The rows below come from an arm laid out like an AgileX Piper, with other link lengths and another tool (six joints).
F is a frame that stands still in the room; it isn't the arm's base.
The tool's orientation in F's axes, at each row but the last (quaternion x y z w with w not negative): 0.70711 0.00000 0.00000 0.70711; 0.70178 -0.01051 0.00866 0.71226; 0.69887 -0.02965 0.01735 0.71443; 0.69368 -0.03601 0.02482 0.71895; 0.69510 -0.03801 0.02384 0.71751; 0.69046 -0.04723 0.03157 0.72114; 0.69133 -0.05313 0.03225 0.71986
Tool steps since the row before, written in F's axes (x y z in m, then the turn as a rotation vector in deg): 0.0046 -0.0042 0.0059 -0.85 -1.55 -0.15; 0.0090 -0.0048 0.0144 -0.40 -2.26 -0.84; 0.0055 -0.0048 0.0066 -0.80 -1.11 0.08; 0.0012 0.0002 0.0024 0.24 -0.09 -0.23; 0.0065 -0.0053 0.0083 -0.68 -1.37 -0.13; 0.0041 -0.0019 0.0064 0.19 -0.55 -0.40; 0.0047 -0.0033 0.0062 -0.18 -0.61 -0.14
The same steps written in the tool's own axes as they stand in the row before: 0.0046 0.0059 0.0042 -0.85 -0.15 1.55; 0.0094 0.0141 0.0050 -0.42 -0.86 2.25; 0.0060 0.0061 0.0048 -0.77 0.11 1.13; 0.0014 0.0023 -0.0001 0.22 -0.25 0.08; 0.0073 0.0075 0.0054 -0.66 -0.11 1.38; 0.0048 0.0058 0.0021 0.15 -0.44 0.53; 0.0055 0.0054 0.0034 -0.18 -0.14 0.61
